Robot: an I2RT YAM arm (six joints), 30 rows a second.
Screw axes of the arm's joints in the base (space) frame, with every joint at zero. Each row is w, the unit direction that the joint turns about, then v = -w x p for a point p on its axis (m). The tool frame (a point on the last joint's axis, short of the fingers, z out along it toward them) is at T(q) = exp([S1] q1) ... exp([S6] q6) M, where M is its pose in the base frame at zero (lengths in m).
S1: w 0 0 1 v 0 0 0
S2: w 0 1 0 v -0.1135 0 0.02
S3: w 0 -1 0 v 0.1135 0 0.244
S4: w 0 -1 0 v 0.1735 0 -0.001
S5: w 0 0 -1 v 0 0.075 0
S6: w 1 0 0 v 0 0.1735 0
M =
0 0 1 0.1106
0 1 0 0
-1 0 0 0.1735
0 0 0 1
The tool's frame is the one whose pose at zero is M.
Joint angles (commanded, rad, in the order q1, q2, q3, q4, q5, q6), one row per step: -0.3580 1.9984 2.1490 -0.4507 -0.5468 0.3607; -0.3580 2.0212 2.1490 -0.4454 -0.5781 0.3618; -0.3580 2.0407 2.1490 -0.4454 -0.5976 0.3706; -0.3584 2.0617 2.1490 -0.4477 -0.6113 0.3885; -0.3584 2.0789 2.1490 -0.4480 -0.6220 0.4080; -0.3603 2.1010 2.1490 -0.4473 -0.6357 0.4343; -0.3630 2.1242 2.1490 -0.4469 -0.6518 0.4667; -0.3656 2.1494 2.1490 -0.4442 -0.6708 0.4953; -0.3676 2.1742 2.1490 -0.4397 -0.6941 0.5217; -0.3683 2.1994 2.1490 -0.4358 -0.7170 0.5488
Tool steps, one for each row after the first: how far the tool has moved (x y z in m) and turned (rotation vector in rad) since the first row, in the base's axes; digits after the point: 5 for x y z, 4 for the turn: 0.00638 -0.00138 -0.00946 0.0161 0.0133 0.0295; 0.01157 -0.00270 -0.01814 0.0371 0.0313 0.0456; 0.01688 -0.00447 -0.02786 0.0667 0.0556 0.0531; 0.02120 -0.00575 -0.03576 0.0947 0.0754 0.0574; 0.02630 -0.00824 -0.04591 0.1316 0.1003 0.0603; 0.03128 -0.01105 -0.05670 0.1755 0.1279 0.0623; 0.03654 -0.01387 -0.06833 0.2169 0.1544 0.0677; 0.04156 -0.01619 -0.07970 0.2569 0.1784 0.0781; 0.04657 -0.01784 -0.09144 0.2979 0.2040 0.0887
